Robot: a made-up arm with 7 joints. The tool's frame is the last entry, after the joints.
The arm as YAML. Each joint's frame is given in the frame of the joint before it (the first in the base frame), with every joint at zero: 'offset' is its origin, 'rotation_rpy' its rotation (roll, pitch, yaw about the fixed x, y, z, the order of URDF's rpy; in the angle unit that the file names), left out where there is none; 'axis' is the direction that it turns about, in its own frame. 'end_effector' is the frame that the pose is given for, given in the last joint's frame.
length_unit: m
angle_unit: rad
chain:
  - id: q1
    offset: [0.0, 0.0, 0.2]
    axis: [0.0, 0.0, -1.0]
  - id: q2
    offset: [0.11, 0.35, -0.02]
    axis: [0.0, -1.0, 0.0]
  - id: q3
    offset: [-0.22, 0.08, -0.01]
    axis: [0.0, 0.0, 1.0]
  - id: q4
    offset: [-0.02, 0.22, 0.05]
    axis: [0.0, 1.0, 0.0]
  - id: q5
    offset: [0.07, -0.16, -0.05]
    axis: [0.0, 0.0, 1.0]
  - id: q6
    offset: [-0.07, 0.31, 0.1]
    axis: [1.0, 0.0, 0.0]
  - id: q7
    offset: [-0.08, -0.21, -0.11]
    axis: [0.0, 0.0, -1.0]
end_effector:
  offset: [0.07, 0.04, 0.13]
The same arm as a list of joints. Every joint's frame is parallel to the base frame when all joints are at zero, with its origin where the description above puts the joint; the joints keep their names.
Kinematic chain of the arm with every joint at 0, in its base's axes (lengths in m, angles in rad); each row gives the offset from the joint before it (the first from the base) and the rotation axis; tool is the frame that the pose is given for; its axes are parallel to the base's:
q1: xyz 0 0 0.2 axis -z
q2: xyz 0.11 0.35 -0.02 axis -y
q3: xyz -0.22 0.08 -0.01 axis +z
q4: xyz -0.02 0.22 0.05 axis +y
q5: xyz 0.07 -0.16 -0.05 axis +z
q6: xyz -0.07 0.31 0.1 axis +x
q7: xyz -0.08 -0.21 -0.11 axis -z
tool: xyz 0.07 0.04 0.13

